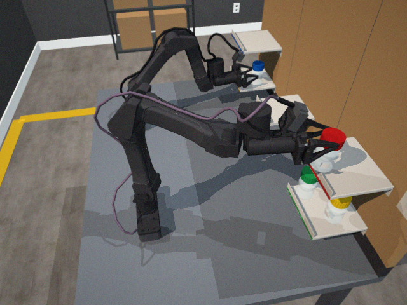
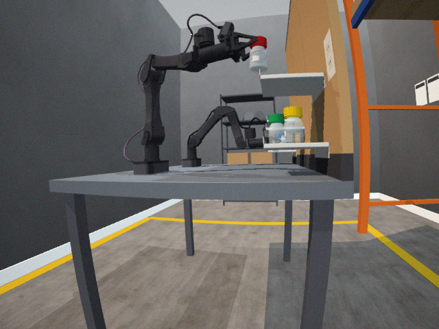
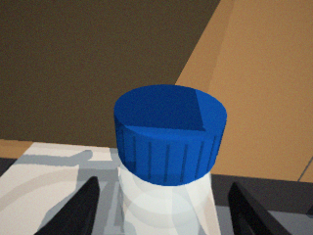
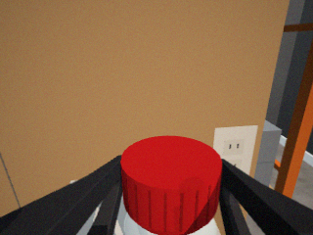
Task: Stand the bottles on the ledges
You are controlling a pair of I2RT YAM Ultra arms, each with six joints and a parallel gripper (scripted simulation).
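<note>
My left hand is 2 cm short of the blue-capped bottle and 1 cm above it. Also, from my left hand: green-capped bottle (68 cm to the right, 6 cm behind, 1 cm below); brown wall (36 cm to the right, 30 cm above, 10 cm ahead); yellow-capped bottle (79 cm to the right, 2 cm behind, 1 cm below).
</note>
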